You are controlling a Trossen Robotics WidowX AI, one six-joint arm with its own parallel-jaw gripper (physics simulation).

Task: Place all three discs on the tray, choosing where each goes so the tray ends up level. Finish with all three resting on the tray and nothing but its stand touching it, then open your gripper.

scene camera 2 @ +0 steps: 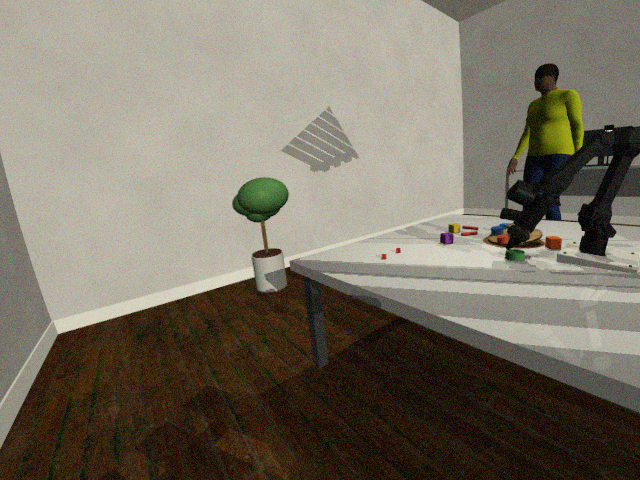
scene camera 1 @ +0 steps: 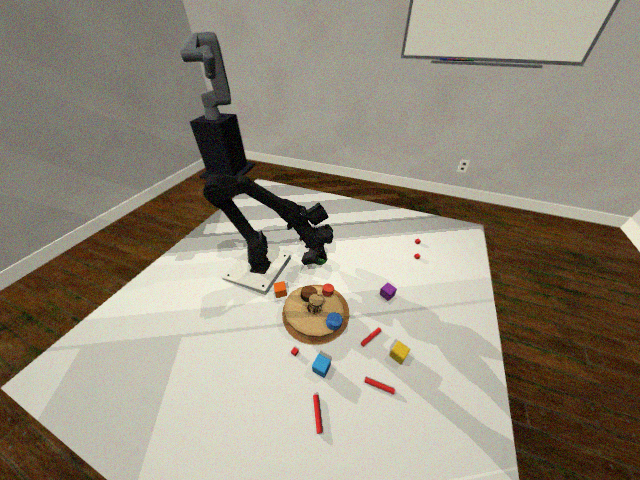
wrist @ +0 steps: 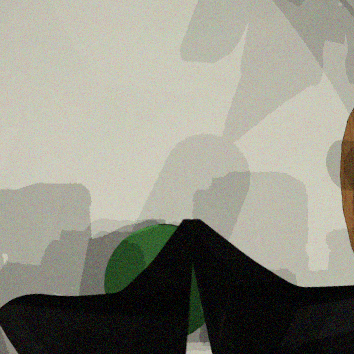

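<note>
The green disc lies on the table beside the tray. My gripper is shut and empty, its fingertips together above the green disc and partly hiding it in the wrist view. The red disc and the blue disc rest on the round wooden tray. A dark brown disc also sits on the tray, next to its central knob. I cannot tell whether the tray is level.
An orange cube stands close to the tray and my base plate. A purple cube, a yellow cube, a blue cube, a small red cube and red bars lie around the tray.
</note>
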